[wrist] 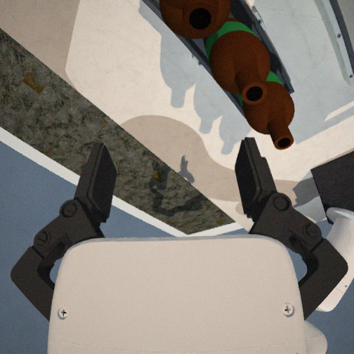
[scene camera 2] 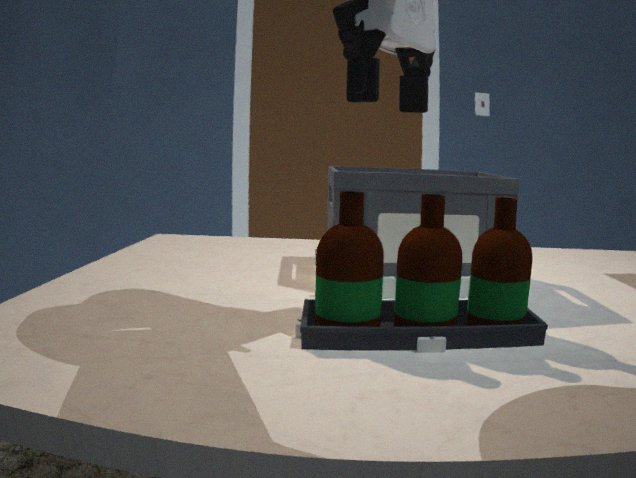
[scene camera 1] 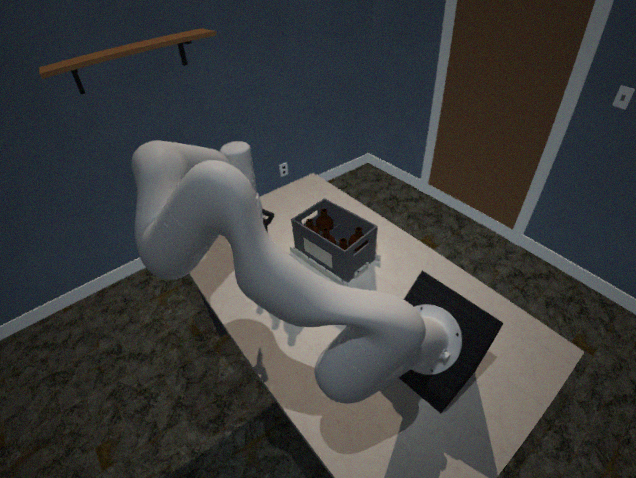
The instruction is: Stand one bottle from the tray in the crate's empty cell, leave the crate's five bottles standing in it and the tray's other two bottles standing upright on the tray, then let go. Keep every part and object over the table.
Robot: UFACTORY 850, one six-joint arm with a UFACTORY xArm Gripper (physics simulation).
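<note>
Three brown bottles with green labels stand upright in a row on the dark tray (scene camera 2: 359,338): the left one (scene camera 2: 349,256) (wrist: 195,12), the middle one (scene camera 2: 429,256) (wrist: 240,60) and the right one (scene camera 2: 501,256) (wrist: 270,110). Behind it is the grey crate (scene camera 1: 339,261) (scene camera 2: 354,179); several brown bottles (scene camera 1: 324,221) show inside, and its empty cell cannot be made out clearly. My gripper (scene camera 2: 389,102) (wrist: 173,154) is open and empty, well above the bottle tops. In the wrist view the bottles are up and right of its fingers. The arm hides the tray in scene camera 1.
The arm (scene camera 1: 287,287) reaches over the table (scene camera 1: 534,359) from its base on a black plate (scene camera 1: 478,328). In the wrist view, the table's edge and the floor (wrist: 60,110) show at the left. A wooden shelf (scene camera 1: 128,49) is on the wall.
</note>
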